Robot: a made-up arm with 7 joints. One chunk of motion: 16 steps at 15 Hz.
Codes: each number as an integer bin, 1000 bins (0 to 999) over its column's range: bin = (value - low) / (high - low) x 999, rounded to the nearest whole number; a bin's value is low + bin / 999 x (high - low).
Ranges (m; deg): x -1.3..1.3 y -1.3..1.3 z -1.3..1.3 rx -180..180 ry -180..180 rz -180..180
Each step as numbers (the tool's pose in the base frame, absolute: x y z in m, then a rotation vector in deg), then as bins.
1 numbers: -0.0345 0.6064 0.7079 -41.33 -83.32 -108.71
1 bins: 486 732 771 385 268 198
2 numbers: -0.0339 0.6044 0.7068 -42.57 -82.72 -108.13
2 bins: 486 732 771 381 270 199
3 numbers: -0.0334 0.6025 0.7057 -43.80 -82.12 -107.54
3 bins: 487 731 771 378 272 201
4 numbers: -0.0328 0.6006 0.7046 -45.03 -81.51 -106.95
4 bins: 487 730 770 375 273 203
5 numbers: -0.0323 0.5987 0.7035 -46.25 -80.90 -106.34
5 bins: 487 730 770 371 275 204
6 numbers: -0.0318 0.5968 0.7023 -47.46 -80.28 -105.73
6 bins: 487 729 769 368 277 206
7 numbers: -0.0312 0.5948 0.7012 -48.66 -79.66 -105.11
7 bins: 488 728 769 364 278 208
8 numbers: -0.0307 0.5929 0.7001 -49.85 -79.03 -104.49
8 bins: 488 727 768 361 280 210
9 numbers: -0.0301 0.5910 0.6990 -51.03 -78.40 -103.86
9 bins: 488 727 768 358 282 211
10 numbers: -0.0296 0.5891 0.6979 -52.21 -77.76 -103.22
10 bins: 488 726 768 355 284 213
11 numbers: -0.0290 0.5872 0.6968 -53.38 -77.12 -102.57
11 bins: 488 725 767 351 285 215
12 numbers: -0.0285 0.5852 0.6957 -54.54 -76.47 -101.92
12 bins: 489 724 767 348 287 217
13 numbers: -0.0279 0.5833 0.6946 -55.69 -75.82 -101.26
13 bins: 489 724 766 345 289 219
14 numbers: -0.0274 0.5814 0.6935 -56.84 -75.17 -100.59
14 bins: 489 723 766 342 291 220
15 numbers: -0.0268 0.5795 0.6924 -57.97 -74.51 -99.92
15 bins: 489 722 766 339 293 222
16 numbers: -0.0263 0.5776 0.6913 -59.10 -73.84 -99.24
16 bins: 489 721 765 335 295 224
